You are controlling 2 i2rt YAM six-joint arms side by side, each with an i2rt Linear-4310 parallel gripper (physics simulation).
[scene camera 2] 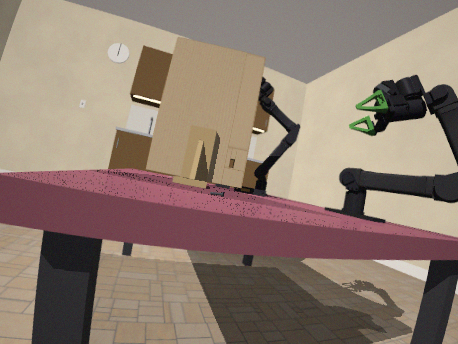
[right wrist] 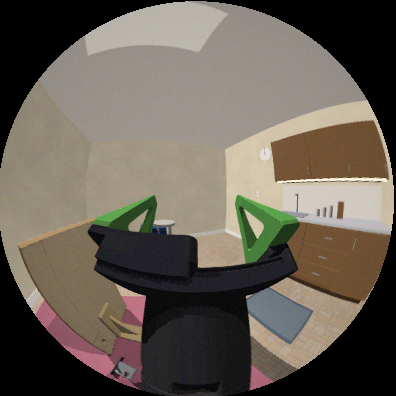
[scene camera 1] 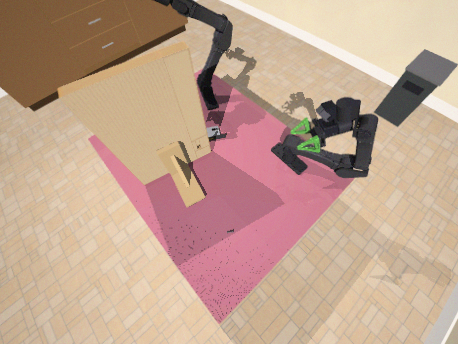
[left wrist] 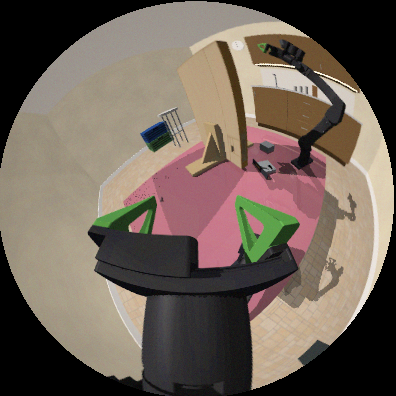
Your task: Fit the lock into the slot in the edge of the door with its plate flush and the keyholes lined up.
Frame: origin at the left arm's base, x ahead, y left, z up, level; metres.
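Where they show: left gripper, fingertip midpoint: (scene camera 2: 352, 117) (scene camera 1: 293, 140) (left wrist: 195, 199); right gripper, fingertip midpoint: (right wrist: 195, 198); left arm's base at its link origin: (scene camera 2: 351, 215) (scene camera 1: 288, 158); right arm's base at its link origin: (scene camera 1: 209, 98) (left wrist: 302, 161).
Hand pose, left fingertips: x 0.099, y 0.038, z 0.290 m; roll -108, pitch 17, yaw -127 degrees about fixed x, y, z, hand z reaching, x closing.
Note:
Things, the pixels of their centre, and the offset from my left fingertips.
- wooden door at the middle of its body: (scene camera 2: 208, 110) (scene camera 1: 158, 130) (right wrist: 89, 295) (left wrist: 211, 106) dz +0.010, dx +0.370, dy -0.383 m
- grey lock at the middle of its body: (scene camera 2: 250, 191) (left wrist: 265, 166) (scene camera 1: 212, 133) dz -0.279, dx +0.103, dy -0.430 m
- small grey block at the middle of its body: (left wrist: 266, 146) dz -0.272, dx +0.187, dy -0.617 m
- small dark piece at the middle of its body: (scene camera 2: 217, 193) (scene camera 1: 230, 231) (left wrist: 160, 198) dz -0.286, dx +0.375, dy +0.054 m
The wooden door (scene camera 1: 135, 110) (scene camera 2: 205, 100) (left wrist: 212, 85) (right wrist: 70, 285) stands upright, with a small keyhole (scene camera 1: 198, 146) (scene camera 2: 232, 163) (left wrist: 232, 148) low near its edge. The slot in the edge cannot be made out. The grey lock (scene camera 1: 214, 131) (left wrist: 265, 167) (right wrist: 124, 370) lies on the pink table top beside the door's edge, apart from it. My left gripper (scene camera 1: 306, 136) (scene camera 2: 354, 116) (left wrist: 195, 199) is open and empty, in the air well away from the lock. My right gripper (right wrist: 195, 198) is open and empty, raised high; it also shows small in the left wrist view.
Wooden triangular supports (scene camera 1: 194, 194) (scene camera 2: 190, 182) (left wrist: 197, 168) (right wrist: 112, 320) hold the door's foot. A small grey block (left wrist: 267, 146) lies behind the lock. A small dark piece (scene camera 1: 230, 231) (scene camera 2: 217, 193) (left wrist: 161, 199) lies on the pink table top (scene camera 1: 220, 295) (scene camera 2: 175, 215).

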